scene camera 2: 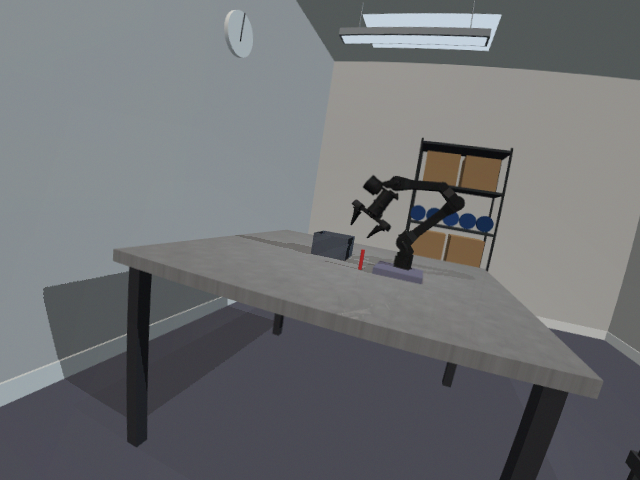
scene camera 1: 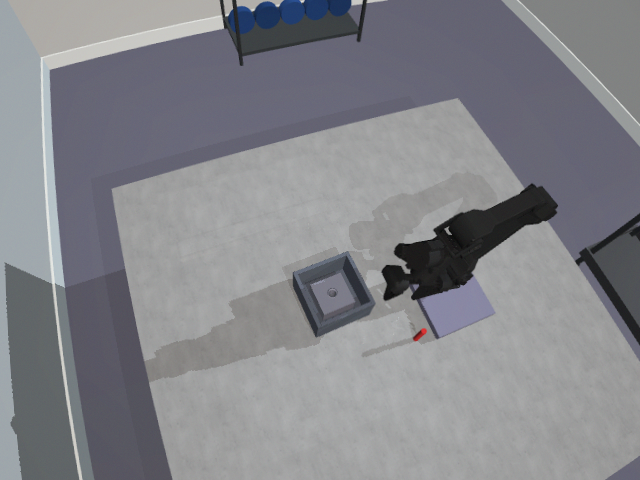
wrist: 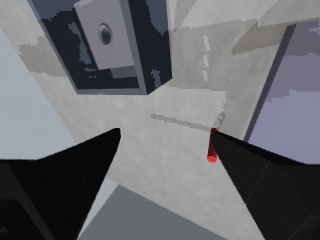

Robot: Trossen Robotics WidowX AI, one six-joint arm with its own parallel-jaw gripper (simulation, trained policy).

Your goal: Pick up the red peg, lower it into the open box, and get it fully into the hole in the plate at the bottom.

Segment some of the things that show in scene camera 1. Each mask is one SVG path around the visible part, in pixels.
My gripper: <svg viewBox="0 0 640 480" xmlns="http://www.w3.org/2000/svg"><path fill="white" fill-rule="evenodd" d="M382 270L382 274L387 282L384 294L385 302L404 294L403 292L409 288L409 285L419 285L411 296L412 300L447 292L453 285L453 281L448 275L448 271L446 271L447 268L433 267L421 271L412 269L406 261L406 250L410 244L399 243L394 251L397 257L406 262L405 267L407 270L411 270L410 274L405 274L402 267L398 265L386 265Z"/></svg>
A box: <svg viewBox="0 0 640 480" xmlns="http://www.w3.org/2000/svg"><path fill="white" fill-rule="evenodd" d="M349 251L293 272L293 288L316 338L369 315L376 305ZM341 273L355 300L354 307L323 321L309 292L310 285Z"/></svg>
A plate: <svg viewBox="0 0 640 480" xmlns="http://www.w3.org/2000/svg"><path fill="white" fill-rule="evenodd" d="M341 273L310 285L309 292L323 321L354 307L355 300Z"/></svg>
